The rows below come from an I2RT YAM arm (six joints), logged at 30 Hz.
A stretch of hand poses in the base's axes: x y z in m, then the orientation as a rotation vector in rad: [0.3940 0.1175 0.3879 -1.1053 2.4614 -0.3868]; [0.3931 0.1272 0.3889 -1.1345 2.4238 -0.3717]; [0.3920 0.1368 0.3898 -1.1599 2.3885 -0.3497]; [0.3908 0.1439 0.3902 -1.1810 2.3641 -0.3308]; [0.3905 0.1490 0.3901 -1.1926 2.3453 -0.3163]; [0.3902 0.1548 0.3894 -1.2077 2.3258 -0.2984]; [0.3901 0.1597 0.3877 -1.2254 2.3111 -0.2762]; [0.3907 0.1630 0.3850 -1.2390 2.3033 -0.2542]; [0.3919 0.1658 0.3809 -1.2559 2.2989 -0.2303]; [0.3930 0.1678 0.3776 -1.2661 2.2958 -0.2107]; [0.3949 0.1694 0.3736 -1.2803 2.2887 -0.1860]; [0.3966 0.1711 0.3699 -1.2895 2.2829 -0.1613]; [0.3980 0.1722 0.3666 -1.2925 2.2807 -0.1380]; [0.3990 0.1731 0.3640 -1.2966 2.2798 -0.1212]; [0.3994 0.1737 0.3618 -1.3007 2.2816 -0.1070]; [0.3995 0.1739 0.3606 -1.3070 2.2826 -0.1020]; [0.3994 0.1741 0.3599 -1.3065 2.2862 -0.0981]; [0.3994 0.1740 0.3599 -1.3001 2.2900 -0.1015]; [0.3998 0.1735 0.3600 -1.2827 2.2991 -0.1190]
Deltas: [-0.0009 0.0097 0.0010 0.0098 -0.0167 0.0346]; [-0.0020 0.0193 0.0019 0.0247 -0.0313 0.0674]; [-0.0032 0.0264 0.0023 0.0364 -0.0387 0.0930]; [-0.0035 0.0315 0.0022 0.0467 -0.0462 0.1100]; [-0.0038 0.0373 0.0015 0.0584 -0.0519 0.1301]; [-0.0039 0.0422 -0.0002 0.0712 -0.0513 0.1504]; [-0.0033 0.0455 -0.0029 0.0836 -0.0467 0.1653]; [-0.0021 0.0483 -0.0070 0.0955 -0.0372 0.1810]; [-0.0010 0.0503 -0.0103 0.1062 -0.0305 0.1915]; [0.0009 0.0519 -0.0143 0.1199 -0.0238 0.2068]; [0.0026 0.0536 -0.0180 0.1348 -0.0182 0.2188]; [0.0040 0.0547 -0.0213 0.1500 -0.0127 0.2253]; [0.0050 0.0556 -0.0239 0.1602 -0.0072 0.2308]; [0.0054 0.0562 -0.0261 0.1679 -0.0001 0.2346]; [0.0055 0.0564 -0.0273 0.1689 0.0050 0.2385]; [0.0054 0.0566 -0.0280 0.1709 0.0087 0.2373]; [0.0054 0.0565 -0.0280 0.1699 0.0078 0.2314]; [0.0058 0.0560 -0.0279 0.1619 0.0024 0.2146]
